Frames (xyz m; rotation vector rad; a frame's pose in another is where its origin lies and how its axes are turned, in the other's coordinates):
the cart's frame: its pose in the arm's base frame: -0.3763 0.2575 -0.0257 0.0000 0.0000 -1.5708
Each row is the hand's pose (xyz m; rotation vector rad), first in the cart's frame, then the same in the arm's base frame.
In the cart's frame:
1: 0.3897 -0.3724 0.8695 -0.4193 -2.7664 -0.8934
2: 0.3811 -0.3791 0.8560 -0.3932 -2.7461 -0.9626
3: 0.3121 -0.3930 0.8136 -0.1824 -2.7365 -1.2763
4: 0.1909 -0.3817 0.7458 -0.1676 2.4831 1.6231
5: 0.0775 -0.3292 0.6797 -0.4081 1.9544 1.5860
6: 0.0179 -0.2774 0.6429 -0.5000 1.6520 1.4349
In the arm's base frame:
1: -0.7487 -0.1322 0.8438 2.2020 1.6223 0.8258
2: -0.7554 -0.1236 0.8303 2.1507 1.6119 0.8666
3: -0.7693 -0.0546 0.7879 1.8482 1.6172 0.9199
4: -0.7580 0.0666 0.7201 1.3606 1.5576 0.8047
5: -0.7055 0.1800 0.6540 0.9405 1.4370 0.4919
6: -0.6537 0.2396 0.6172 0.7245 1.3535 0.2231

